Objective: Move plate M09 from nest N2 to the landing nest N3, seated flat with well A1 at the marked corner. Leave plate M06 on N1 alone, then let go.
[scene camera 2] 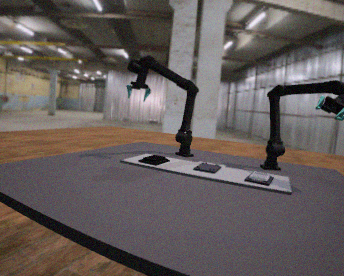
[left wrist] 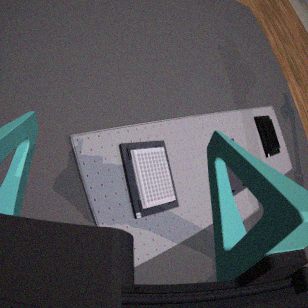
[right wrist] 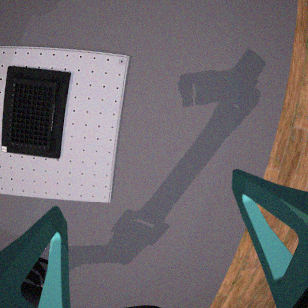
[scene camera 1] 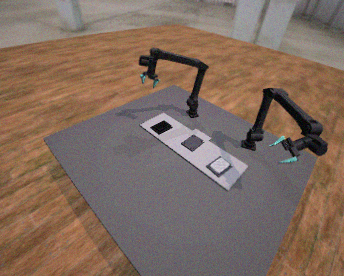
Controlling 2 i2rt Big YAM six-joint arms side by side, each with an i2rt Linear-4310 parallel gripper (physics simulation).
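Note:
A white well plate point(scene camera 1: 220, 165) point(scene camera 2: 260, 177) point(left wrist: 154, 177) sits in a dark nest at the board's right end in the scene views. A black well plate point(scene camera 1: 161, 127) point(scene camera 2: 154, 159) point(left wrist: 267, 136) point(right wrist: 32, 117) sits in a nest at the left end. The middle nest point(scene camera 1: 192, 143) point(scene camera 2: 207, 167) point(left wrist: 238, 184) holds no plate. The M and N labels cannot be read. My left gripper point(scene camera 1: 275, 154) point(scene camera 2: 327, 113) point(left wrist: 124, 128) is open and empty, raised beyond the board's right end. My right gripper point(scene camera 1: 149, 85) point(scene camera 2: 137, 99) point(right wrist: 146, 198) is open and empty, high above the left side.
The pale perforated board point(scene camera 1: 176, 134) point(scene camera 2: 232, 175) point(left wrist: 195, 145) point(right wrist: 92, 130) lies on the grey mat point(scene camera 1: 130, 200) point(scene camera 2: 150, 215). Both arm bases stand behind the board. A small white corner mark point(left wrist: 138, 215) point(right wrist: 4, 149) shows on each occupied nest in the wrist views. Arm shadows cross the mat.

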